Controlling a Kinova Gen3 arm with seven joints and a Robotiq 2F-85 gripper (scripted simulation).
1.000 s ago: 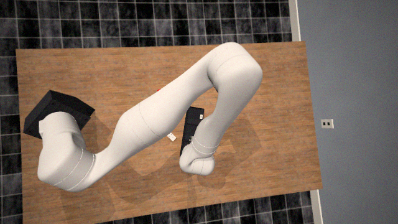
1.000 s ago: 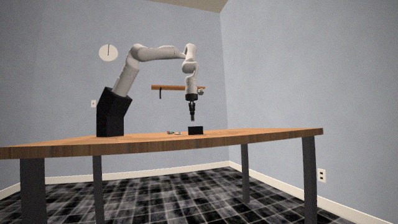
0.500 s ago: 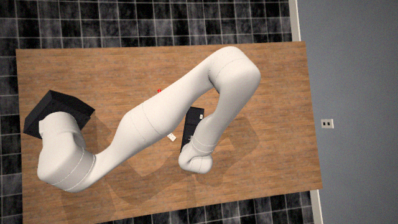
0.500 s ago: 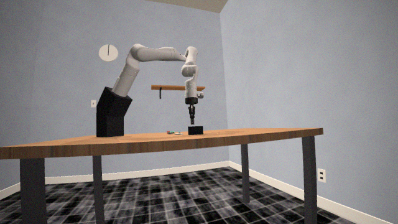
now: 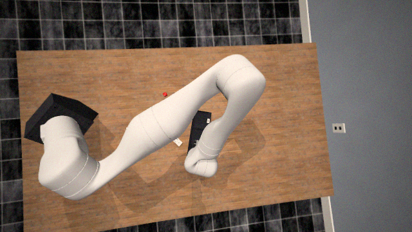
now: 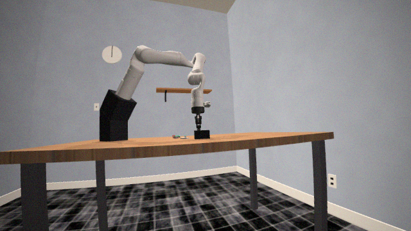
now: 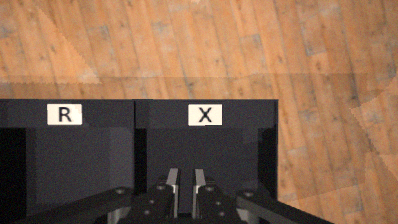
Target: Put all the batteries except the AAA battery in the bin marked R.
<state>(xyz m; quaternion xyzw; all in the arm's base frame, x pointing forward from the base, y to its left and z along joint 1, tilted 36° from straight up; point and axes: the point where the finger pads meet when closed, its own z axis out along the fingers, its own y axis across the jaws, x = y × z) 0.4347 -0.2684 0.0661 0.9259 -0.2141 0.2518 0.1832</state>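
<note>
Now: hand 50 mm short of the black bin, 60 mm to the right of it and 20 mm above it. From my hand the other things lie so: tiny white thing 70 mm behind, 170 mm to the left, 30 mm below; then red battery 50 mm behind, 230 mm to the left, 30 mm below; then flat white item 50 mm behind, 80 mm to the left, 30 mm below.
</note>
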